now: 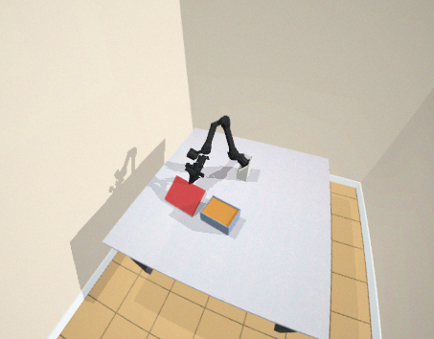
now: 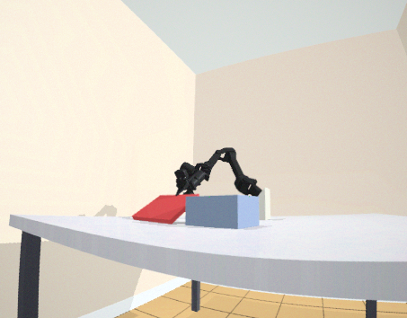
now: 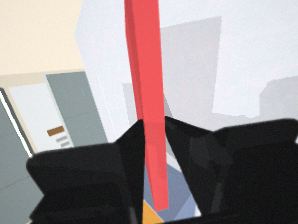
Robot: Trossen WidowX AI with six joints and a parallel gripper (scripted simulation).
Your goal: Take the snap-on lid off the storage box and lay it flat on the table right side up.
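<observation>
The red lid lies 7 cm ahead of my gripper tip, 4 cm below it and 2 cm to the right of it. Round my gripper tip: storage box: 26 cm to the left, 13 cm ahead, 5 cm below.
</observation>
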